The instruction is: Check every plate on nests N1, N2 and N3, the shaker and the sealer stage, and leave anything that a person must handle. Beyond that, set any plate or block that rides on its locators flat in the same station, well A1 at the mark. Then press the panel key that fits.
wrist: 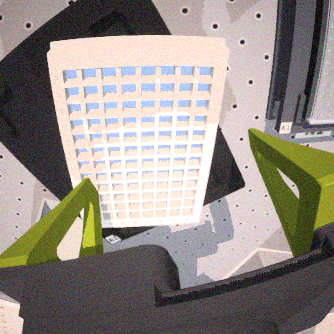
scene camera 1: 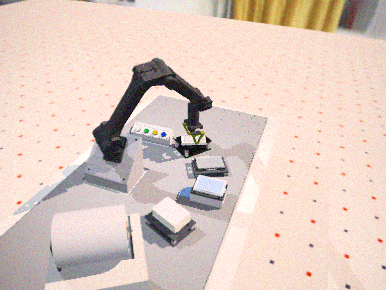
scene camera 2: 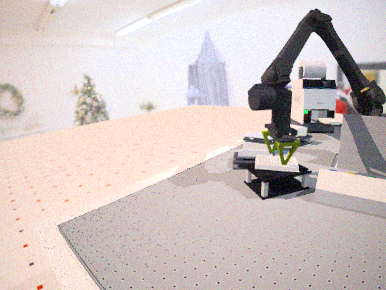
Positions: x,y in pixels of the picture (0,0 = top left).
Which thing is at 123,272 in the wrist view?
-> My gripper.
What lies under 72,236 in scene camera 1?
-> A white cylinder device.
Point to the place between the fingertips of my gripper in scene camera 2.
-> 277,158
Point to a white button box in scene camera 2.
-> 348,190
